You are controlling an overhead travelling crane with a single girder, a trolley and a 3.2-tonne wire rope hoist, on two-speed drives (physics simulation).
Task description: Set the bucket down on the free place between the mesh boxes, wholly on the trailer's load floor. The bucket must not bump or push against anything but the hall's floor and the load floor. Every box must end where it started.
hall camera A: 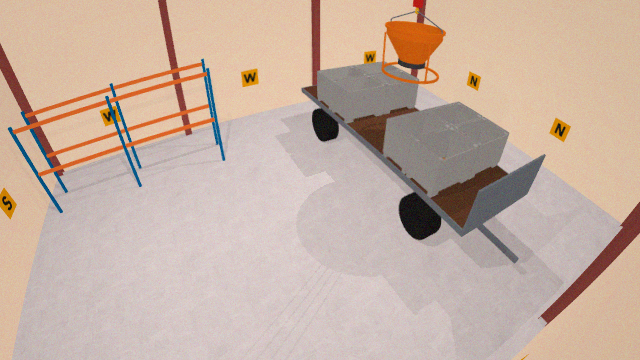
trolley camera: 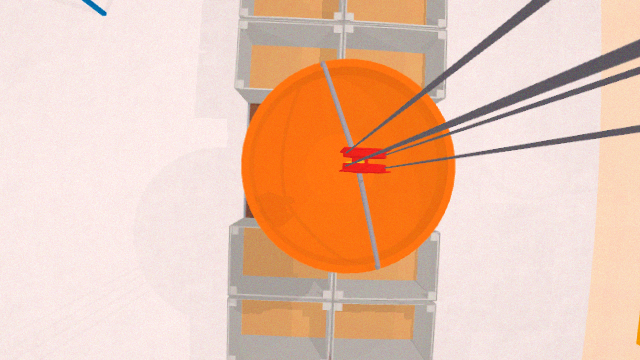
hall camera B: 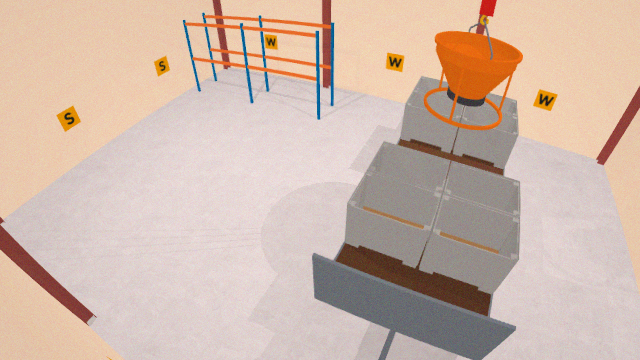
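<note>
The orange bucket (hall camera A: 414,42) (hall camera B: 467,75) (trolley camera: 310,130) hangs upright by its bail from my hook, the gripper (hall camera A: 417,10) (hall camera B: 484,20) (trolley camera: 356,161), which is shut on the bail. Its bottom ring is in the air, above the boxes' tops. Grey mesh boxes stand in a front group (hall camera A: 440,150) (hall camera B: 385,225) and a rear group (hall camera A: 350,95) (hall camera B: 425,120) on the trailer. The brown load floor (hall camera A: 370,135) (hall camera B: 440,153) (trolley camera: 253,112) shows between them. In the trolley view the bucket covers most of this gap and overlaps box edges on both sides.
The trailer's grey headboard (hall camera A: 510,192) (hall camera B: 400,305) stands at its front end, with the drawbar (hall camera A: 497,242) beyond. A blue and orange rack (hall camera A: 150,90) (hall camera B: 317,75) stands apart from the trailer, near the west wall. Dark red columns line the walls.
</note>
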